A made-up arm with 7 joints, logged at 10 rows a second.
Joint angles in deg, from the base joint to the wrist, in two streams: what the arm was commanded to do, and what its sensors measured. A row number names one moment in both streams.
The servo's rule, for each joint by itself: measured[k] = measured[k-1] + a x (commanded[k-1-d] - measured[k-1]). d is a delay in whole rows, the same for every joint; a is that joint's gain. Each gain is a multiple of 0.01, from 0.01 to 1. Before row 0 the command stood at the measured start. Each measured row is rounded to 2 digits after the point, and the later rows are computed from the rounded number. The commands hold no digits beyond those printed.
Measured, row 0:
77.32, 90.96, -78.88, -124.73, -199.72, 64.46, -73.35
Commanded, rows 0 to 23:
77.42, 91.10, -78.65, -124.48, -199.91, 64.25, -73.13
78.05, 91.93, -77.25, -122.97, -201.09, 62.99, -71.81
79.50, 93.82, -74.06, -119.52, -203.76, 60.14, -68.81
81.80, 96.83, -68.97, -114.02, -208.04, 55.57, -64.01
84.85, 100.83, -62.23, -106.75, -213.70, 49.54, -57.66
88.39, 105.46, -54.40, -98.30, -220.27, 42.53, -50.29
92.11, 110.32, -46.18, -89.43, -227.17, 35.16, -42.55
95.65, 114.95, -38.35, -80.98, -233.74, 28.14, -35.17
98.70, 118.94, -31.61, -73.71, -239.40, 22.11, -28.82
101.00, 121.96, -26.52, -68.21, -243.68, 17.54, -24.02
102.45, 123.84, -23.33, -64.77, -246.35, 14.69, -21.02
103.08, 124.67, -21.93, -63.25, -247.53, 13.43, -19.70
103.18, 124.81, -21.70, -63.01, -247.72, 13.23, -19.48
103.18, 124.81, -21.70, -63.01, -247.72, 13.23, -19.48
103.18, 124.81, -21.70, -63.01, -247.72, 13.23, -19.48
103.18, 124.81, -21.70, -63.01, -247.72, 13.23, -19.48
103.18, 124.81, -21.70, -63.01, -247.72, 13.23, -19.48
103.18, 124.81, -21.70, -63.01, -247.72, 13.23, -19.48
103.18, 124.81, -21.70, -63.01, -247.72, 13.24, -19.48
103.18, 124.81, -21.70, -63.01, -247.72, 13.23, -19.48
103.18, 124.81, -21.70, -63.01, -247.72, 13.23, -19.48
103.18, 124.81, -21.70, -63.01, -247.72, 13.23, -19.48
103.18, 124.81, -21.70, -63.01, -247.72, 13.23, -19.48
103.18, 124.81, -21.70, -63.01, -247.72, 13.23, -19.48
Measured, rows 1 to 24:
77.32, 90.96, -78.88, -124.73, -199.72, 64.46, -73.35
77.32, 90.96, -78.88, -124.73, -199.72, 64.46, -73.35
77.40, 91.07, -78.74, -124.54, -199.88, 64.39, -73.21
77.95, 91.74, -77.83, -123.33, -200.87, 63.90, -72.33
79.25, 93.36, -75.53, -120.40, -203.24, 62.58, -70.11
81.39, 96.07, -71.53, -115.49, -207.18, 60.13, -66.27
84.30, 99.78, -65.86, -108.76, -212.53, 56.42, -60.85
87.74, 104.21, -58.87, -100.71, -218.88, 51.56, -54.20
91.41, 108.98, -51.13, -92.02, -225.68, 45.82, -46.86
94.97, 113.64, -43.33, -83.52, -232.29, 39.63, -39.50
98.10, 117.77, -36.18, -75.97, -238.12, 33.50, -32.77
100.54, 121.04, -30.29, -69.99, -242.68, 27.91, -27.26
102.14, 123.22, -26.04, -65.97, -245.69, 23.28, -23.33
102.93, 124.35, -23.53, -63.88, -247.20, 19.83, -21.04
103.14, 124.71, -22.41, -63.21, -247.63, 17.52, -20.06
103.17, 124.79, -21.98, -63.06, -247.70, 16.02, -19.69
103.18, 124.81, -21.81, -63.02, -247.72, 15.04, -19.56
103.18, 124.81, -21.74, -63.01, -247.72, 14.41, -19.51
103.18, 124.81, -21.72, -63.01, -247.72, 14.00, -19.49
103.18, 124.81, -21.71, -63.01, -247.72, 13.73, -19.48
103.18, 124.81, -21.70, -63.01, -247.72, 13.56, -19.48
103.18, 124.81, -21.70, -63.01, -247.72, 13.44, -19.48
103.18, 124.81, -21.70, -63.01, -247.72, 13.37, -19.48
103.18, 124.81, -21.70, -63.01, -247.72, 13.32, -19.48
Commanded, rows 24 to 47:
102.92, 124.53, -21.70, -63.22, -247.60, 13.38, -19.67
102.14, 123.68, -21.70, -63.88, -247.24, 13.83, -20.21
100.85, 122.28, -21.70, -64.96, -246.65, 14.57, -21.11
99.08, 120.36, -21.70, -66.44, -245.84, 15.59, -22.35
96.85, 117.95, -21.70, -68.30, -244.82, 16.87, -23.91
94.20, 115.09, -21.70, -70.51, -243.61, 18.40, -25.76
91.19, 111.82, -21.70, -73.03, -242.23, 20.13, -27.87
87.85, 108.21, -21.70, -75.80, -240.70, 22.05, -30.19
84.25, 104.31, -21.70, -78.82, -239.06, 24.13, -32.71
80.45, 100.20, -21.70, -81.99, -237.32, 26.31, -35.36
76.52, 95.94, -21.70, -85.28, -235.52, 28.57, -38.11
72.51, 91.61, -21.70, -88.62, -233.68, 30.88, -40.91
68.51, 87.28, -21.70, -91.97, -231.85, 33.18, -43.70
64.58, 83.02, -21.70, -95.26, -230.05, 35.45, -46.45
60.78, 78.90, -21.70, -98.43, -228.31, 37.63, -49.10
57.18, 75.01, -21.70, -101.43, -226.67, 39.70, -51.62
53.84, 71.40, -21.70, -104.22, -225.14, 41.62, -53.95
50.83, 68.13, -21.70, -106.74, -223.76, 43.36, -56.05
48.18, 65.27, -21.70, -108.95, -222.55, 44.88, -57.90
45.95, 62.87, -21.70, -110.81, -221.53, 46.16, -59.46
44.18, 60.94, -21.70, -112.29, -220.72, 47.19, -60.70
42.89, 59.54, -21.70, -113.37, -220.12, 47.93, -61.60
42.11, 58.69, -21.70, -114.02, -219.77, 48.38, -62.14
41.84, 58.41, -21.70, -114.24, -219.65, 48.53, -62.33
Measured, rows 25 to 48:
103.18, 124.81, -21.70, -63.01, -247.72, 13.29, -19.48
103.18, 124.81, -21.70, -63.01, -247.72, 13.27, -19.48
102.96, 124.59, -21.70, -63.17, -247.62, 13.31, -19.60
102.27, 123.88, -21.70, -63.72, -247.31, 13.49, -19.98
101.08, 122.63, -21.70, -64.67, -246.77, 13.87, -20.69
99.40, 120.86, -21.70, -66.03, -246.01, 14.47, -21.74
97.26, 118.59, -21.70, -67.78, -245.03, 15.31, -23.11
94.69, 115.86, -21.70, -69.88, -243.87, 16.39, -24.78
91.75, 112.71, -21.70, -72.31, -242.53, 17.70, -26.73
88.47, 109.20, -21.70, -75.00, -241.03, 19.22, -28.91
84.93, 105.39, -21.70, -77.94, -239.41, 20.94, -31.30
81.17, 101.34, -21.70, -81.06, -237.70, 22.82, -33.86
77.26, 97.13, -21.70, -84.31, -235.91, 24.83, -36.54
73.27, 92.82, -21.70, -87.63, -234.08, 26.95, -39.29
69.27, 88.50, -21.70, -90.97, -232.25, 29.13, -42.07
65.33, 84.23, -21.70, -94.27, -230.45, 31.34, -44.83
61.51, 80.07, -21.70, -97.47, -228.70, 33.54, -47.52
57.87, 76.12, -21.70, -100.52, -227.04, 35.70, -50.10
54.48, 72.44, -21.70, -103.37, -225.48, 37.77, -52.53
51.41, 69.08, -21.70, -105.96, -224.07, 39.73, -54.75
48.70, 66.11, -21.70, -108.26, -222.82, 41.53, -56.73
46.39, 63.58, -21.70, -110.22, -221.76, 43.15, -58.45
44.53, 61.52, -21.70, -111.81, -220.91, 44.56, -59.87
43.15, 59.98, -21.70, -113.01, -220.26, 45.74, -60.96

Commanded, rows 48 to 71:
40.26, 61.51, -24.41, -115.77, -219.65, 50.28, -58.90
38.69, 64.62, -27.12, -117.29, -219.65, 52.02, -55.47
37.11, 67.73, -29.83, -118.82, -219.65, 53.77, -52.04
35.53, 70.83, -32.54, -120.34, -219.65, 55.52, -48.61
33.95, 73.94, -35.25, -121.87, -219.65, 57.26, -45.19
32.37, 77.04, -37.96, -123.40, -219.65, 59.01, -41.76
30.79, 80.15, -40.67, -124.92, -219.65, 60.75, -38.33
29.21, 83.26, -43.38, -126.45, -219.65, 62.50, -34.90
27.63, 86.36, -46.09, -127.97, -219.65, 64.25, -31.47
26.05, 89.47, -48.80, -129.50, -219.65, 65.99, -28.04
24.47, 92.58, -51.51, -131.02, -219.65, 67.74, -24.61
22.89, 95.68, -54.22, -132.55, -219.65, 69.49, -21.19
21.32, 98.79, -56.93, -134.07, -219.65, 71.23, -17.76
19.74, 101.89, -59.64, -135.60, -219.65, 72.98, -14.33
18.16, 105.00, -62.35, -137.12, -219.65, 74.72, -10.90
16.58, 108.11, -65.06, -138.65, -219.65, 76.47, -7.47
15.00, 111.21, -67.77, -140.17, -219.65, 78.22, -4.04
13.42, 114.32, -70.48, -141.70, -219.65, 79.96, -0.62
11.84, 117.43, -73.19, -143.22, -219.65, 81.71, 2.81
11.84, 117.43, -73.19, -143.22, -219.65, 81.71, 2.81
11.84, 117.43, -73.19, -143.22, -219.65, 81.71, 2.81
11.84, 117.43, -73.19, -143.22, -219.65, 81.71, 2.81
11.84, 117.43, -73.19, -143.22, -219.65, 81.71, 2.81
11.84, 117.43, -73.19, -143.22, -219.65, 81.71, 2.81
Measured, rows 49 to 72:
42.28, 58.97, -21.70, -113.79, -219.86, 46.66, -61.70
41.91, 58.53, -21.70, -114.14, -219.69, 47.31, -62.10
40.52, 60.85, -23.35, -115.40, -219.66, 48.35, -60.08
38.98, 63.79, -25.65, -116.86, -219.65, 49.63, -57.18
37.41, 66.86, -28.20, -118.37, -219.65, 51.08, -53.94
35.83, 69.96, -30.85, -119.89, -219.65, 52.63, -50.58
34.25, 73.06, -33.53, -121.41, -219.65, 54.25, -47.18
32.67, 76.16, -36.23, -122.94, -219.65, 55.92, -43.77
31.09, 79.27, -38.94, -124.46, -219.65, 57.61, -40.34
29.51, 82.38, -41.65, -125.99, -219.65, 59.32, -36.91
27.93, 85.48, -44.36, -127.51, -219.65, 61.05, -33.48
26.35, 88.59, -47.07, -129.04, -219.65, 62.78, -30.05
24.77, 91.70, -49.78, -130.56, -219.65, 64.52, -26.62
23.19, 94.80, -52.49, -132.09, -219.65, 66.26, -23.20
21.62, 97.91, -55.20, -133.61, -219.65, 68.00, -19.77
20.04, 101.01, -57.91, -135.14, -219.65, 69.74, -16.34
18.46, 104.12, -60.62, -136.66, -219.65, 71.48, -12.91
16.88, 107.23, -63.33, -138.19, -219.65, 73.23, -9.48
15.30, 110.33, -66.04, -139.71, -219.65, 74.98, -6.05
13.72, 113.44, -68.75, -141.24, -219.65, 76.72, -2.63
12.14, 116.55, -71.46, -142.76, -219.65, 78.47, 0.80
11.89, 117.24, -72.52, -143.11, -219.65, 79.60, 2.07
11.85, 117.39, -72.93, -143.19, -219.65, 80.34, 2.54
11.84, 117.42, -73.09, -143.21, -219.65, 80.82, 2.71

